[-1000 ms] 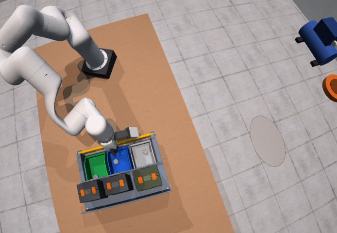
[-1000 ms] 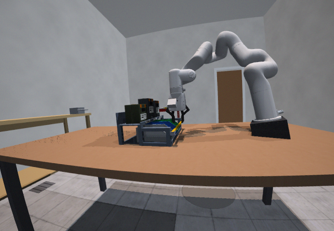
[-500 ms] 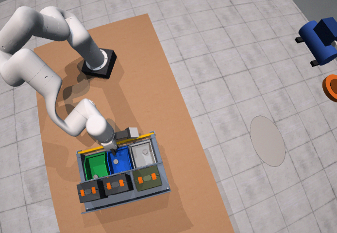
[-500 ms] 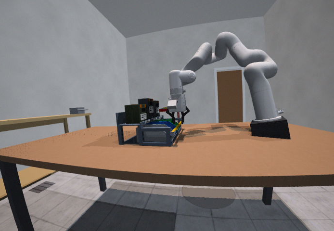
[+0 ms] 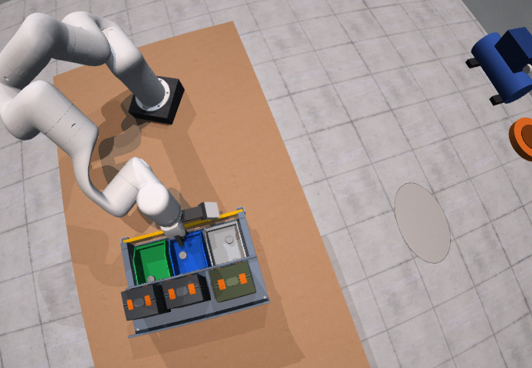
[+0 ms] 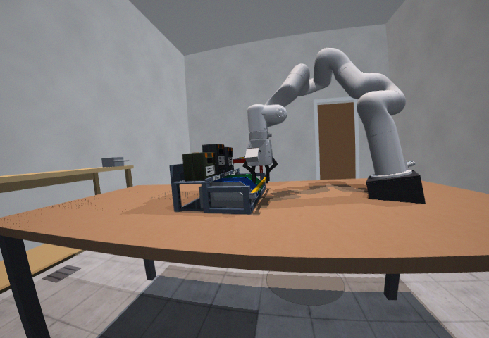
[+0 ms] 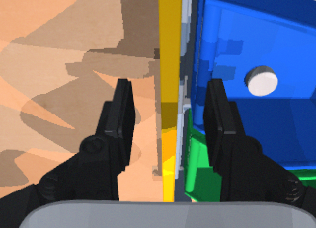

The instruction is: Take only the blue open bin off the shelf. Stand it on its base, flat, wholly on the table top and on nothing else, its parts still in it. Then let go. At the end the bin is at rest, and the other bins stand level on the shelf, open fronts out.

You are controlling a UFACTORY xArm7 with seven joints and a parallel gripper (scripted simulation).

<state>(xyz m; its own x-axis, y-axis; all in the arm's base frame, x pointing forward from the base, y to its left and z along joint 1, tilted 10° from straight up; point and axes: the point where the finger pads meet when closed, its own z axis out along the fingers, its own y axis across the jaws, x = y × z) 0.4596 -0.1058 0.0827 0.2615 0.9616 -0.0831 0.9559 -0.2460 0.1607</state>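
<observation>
My gripper is now 20 mm above the yellow bar. The rest, counted from my hand: green bin: 140 mm to the right, 70 mm ahead, 40 mm below; blue open bin: 100 mm ahead, 40 mm below, 30 mm to the right; grey bin: 130 mm ahead, 80 mm to the left, 40 mm below.
</observation>
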